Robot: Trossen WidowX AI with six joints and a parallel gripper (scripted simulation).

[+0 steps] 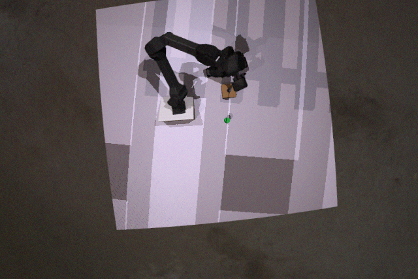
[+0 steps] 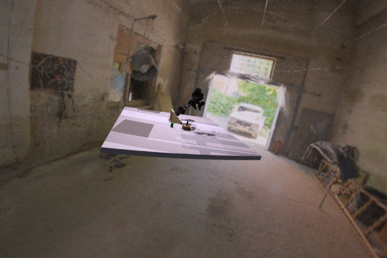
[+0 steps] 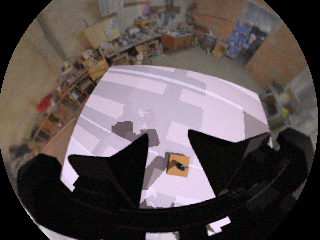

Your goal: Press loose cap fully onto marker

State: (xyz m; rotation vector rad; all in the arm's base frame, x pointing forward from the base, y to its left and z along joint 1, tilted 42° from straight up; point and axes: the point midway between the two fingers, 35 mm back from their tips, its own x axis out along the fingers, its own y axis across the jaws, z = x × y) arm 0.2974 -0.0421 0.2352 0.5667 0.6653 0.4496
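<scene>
The green marker cap is 22 cm to the right of my gripper tip, 22 cm below it and 9 cm behind it. The rest, counted from my gripper tip: holder block: 22 cm below, 7 cm to the right, 6 cm behind.
</scene>
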